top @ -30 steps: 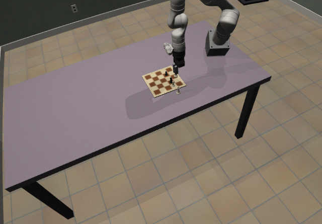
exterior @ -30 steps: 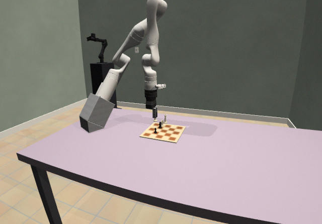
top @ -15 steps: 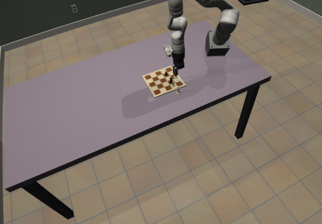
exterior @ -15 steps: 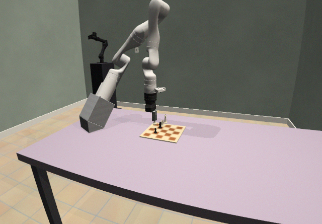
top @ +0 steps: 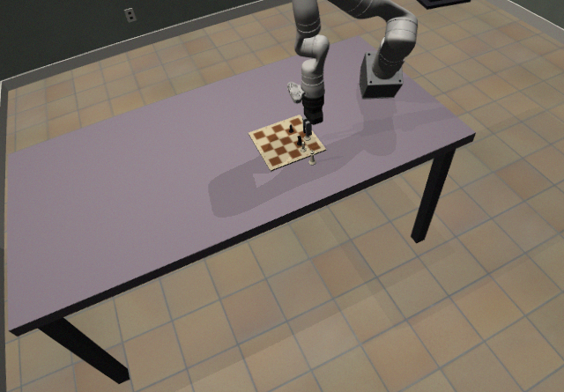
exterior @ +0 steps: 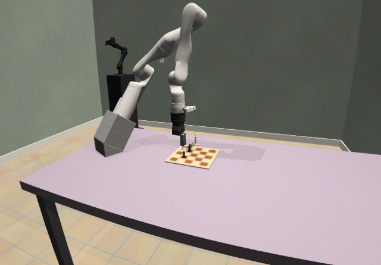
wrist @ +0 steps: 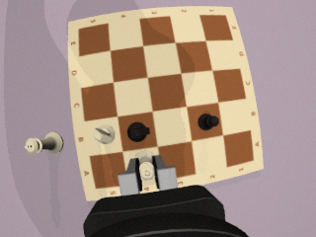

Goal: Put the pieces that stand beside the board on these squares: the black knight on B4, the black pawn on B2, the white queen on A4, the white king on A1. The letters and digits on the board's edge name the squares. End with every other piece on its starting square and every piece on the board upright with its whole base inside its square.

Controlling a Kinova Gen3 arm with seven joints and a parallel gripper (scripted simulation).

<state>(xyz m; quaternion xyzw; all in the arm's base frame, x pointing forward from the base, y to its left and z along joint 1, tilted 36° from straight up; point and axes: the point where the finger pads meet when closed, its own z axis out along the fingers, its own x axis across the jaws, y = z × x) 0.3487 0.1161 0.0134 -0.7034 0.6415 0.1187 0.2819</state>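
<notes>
The black knight lies 3 cm below my hand, 3 cm ahead of it and 1 cm to the left of it. Round my hand: black pawn: 7 cm to the right, 4 cm below, 4 cm ahead; chessboard: 8 cm ahead, 5 cm below, 2 cm to the right.
</notes>
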